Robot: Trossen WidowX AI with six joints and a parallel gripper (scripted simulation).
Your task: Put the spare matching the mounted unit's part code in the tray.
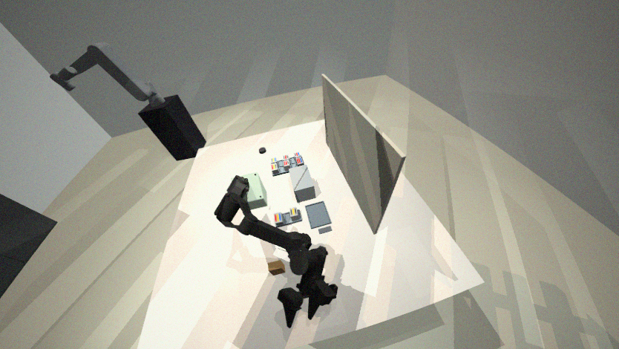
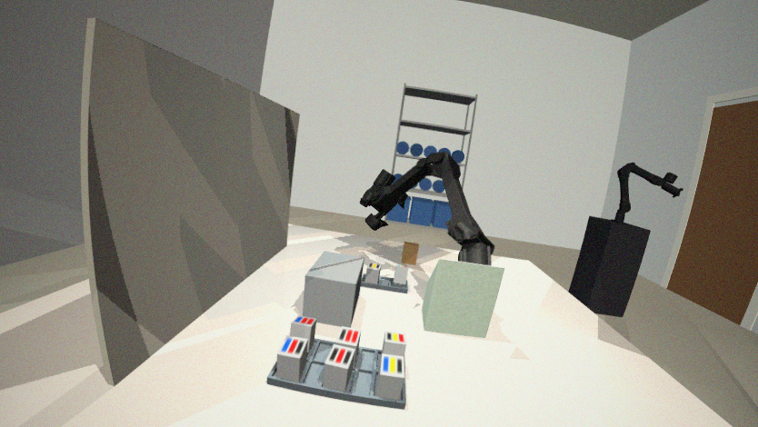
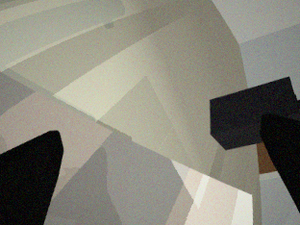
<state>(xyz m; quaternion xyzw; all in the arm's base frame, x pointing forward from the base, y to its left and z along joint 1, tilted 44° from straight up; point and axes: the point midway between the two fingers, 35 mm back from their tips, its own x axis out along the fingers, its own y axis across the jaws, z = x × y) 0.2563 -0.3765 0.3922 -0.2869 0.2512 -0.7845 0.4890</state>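
My gripper tip is 430 mm to the right of the grey spare block, 80 mm above it and 10 mm past it. Also, from my gripper tip: brown block: 190 mm to the left, 90 mm behind, 80 mm below; then thin stick: 270 mm to the left, 110 mm below, 50 mm behind; then dark rack: 420 mm to the left, 110 mm below, 40 mm behind.
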